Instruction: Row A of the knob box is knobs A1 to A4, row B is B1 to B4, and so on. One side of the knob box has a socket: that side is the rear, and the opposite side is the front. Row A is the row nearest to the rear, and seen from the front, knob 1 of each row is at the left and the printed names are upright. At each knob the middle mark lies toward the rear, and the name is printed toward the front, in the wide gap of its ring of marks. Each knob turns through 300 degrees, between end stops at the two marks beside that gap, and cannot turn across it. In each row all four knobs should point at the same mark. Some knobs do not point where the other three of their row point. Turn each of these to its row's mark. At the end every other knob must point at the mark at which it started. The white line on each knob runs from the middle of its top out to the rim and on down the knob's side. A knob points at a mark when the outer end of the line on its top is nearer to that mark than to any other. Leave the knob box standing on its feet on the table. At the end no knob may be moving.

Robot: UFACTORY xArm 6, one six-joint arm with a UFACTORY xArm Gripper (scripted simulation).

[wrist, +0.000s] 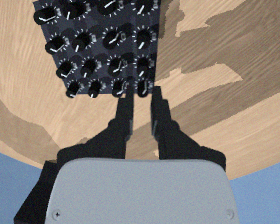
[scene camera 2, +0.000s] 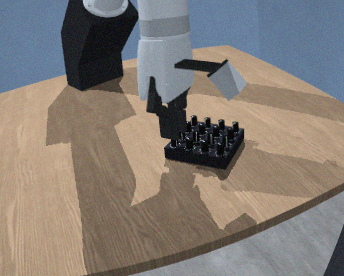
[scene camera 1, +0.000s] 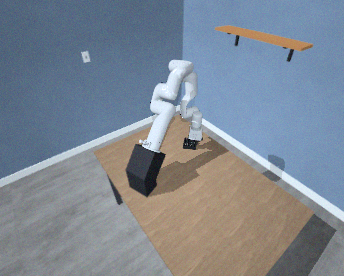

Path:
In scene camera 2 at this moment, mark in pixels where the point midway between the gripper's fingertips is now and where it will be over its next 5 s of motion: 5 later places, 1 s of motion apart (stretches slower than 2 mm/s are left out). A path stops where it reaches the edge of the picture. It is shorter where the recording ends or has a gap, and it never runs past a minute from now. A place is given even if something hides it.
My gripper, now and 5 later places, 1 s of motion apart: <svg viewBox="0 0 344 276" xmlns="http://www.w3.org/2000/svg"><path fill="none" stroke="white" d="M174 134L174 140L173 122L172 120L172 117L172 114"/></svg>

